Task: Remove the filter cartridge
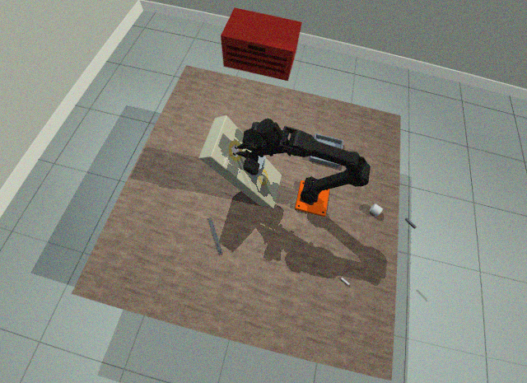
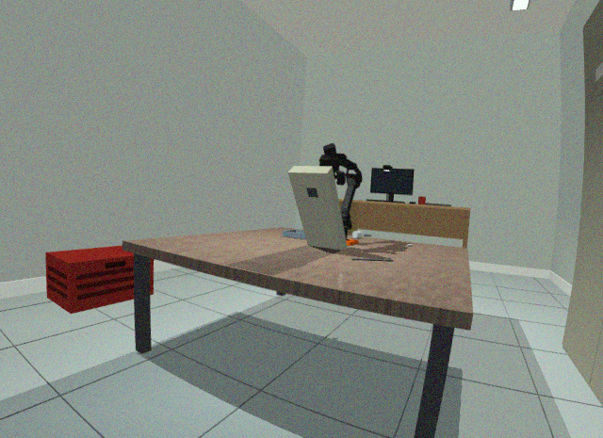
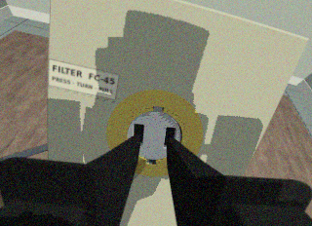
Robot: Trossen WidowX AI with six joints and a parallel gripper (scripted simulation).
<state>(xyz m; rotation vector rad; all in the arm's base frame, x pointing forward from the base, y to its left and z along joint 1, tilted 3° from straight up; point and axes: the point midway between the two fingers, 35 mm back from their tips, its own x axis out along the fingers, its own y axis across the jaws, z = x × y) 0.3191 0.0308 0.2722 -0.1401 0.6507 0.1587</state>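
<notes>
The round grey filter cartridge is 20 mm ahead of my gripper tip and 10 mm below it. Round my gripper tip: small pale shelf: 100 mm below, 80 mm behind, 10 mm to the right; then grey tray: 350 mm behind, 320 mm to the right, 280 mm below; then small pin: 590 mm behind, 280 mm below, 270 mm to the left.
</notes>
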